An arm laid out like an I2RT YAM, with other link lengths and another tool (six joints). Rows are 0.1 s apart.
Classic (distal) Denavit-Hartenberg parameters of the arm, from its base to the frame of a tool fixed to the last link. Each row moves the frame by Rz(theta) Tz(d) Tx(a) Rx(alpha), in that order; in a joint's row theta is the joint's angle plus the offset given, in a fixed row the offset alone. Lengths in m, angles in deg.
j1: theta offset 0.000, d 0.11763, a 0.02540, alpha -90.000
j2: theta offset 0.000, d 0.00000, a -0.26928, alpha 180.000
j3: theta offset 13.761, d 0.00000, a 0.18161, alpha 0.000
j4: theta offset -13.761, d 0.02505, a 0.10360, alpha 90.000
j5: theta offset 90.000, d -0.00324, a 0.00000, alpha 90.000
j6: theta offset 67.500, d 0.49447, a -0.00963, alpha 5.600
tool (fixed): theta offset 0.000, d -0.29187, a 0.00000, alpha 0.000
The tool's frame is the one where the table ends.
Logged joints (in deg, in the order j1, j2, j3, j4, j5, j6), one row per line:
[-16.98, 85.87, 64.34, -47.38, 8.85, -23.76]
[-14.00, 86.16, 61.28, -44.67, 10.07, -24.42]
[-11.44, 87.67, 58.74, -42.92, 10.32, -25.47]
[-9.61, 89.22, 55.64, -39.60, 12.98, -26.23]
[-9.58, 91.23, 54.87, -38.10, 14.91, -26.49]
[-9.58, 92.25, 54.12, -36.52, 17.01, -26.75]
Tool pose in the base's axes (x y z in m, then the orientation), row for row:
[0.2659, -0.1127, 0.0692, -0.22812, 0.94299, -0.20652, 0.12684]
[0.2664, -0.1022, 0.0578, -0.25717, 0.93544, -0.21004, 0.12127]
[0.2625, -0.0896, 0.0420, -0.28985, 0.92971, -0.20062, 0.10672]
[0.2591, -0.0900, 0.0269, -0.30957, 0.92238, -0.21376, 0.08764]
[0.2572, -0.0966, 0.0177, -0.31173, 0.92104, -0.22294, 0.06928]
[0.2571, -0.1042, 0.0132, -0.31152, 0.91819, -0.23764, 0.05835]
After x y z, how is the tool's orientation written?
As a quaternion, x y z w.
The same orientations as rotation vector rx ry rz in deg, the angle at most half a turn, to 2 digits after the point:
[-38.04, 157.26, -34.44]
[-43.03, 156.50, -35.14]
[-48.90, 156.85, -33.85]
[-52.81, 157.36, -36.47]
[-53.76, 158.85, -38.45]
[-54.08, 159.40, -41.26]

